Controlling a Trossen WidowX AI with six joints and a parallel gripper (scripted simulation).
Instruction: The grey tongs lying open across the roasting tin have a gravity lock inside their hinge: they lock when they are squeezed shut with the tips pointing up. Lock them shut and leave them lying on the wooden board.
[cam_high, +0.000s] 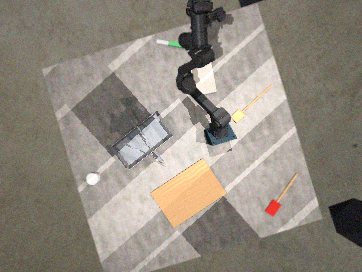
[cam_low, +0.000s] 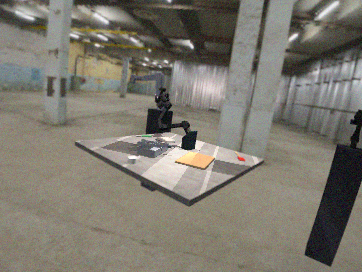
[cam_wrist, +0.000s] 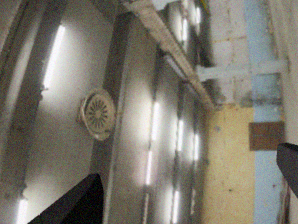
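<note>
My gripper tip is now 430 mm short of the grey roasting tin, 440 mm to the right of it and 500 mm above it. The rest, counted from my gripper tip: pad (10 mm behind, 210 mm to the left, 510 mm below); then wooden board (280 mm ahead, 800 mm to the left, 520 mm below); then white puck (760 mm ahead, 550 mm to the left, 510 mm below).
</note>
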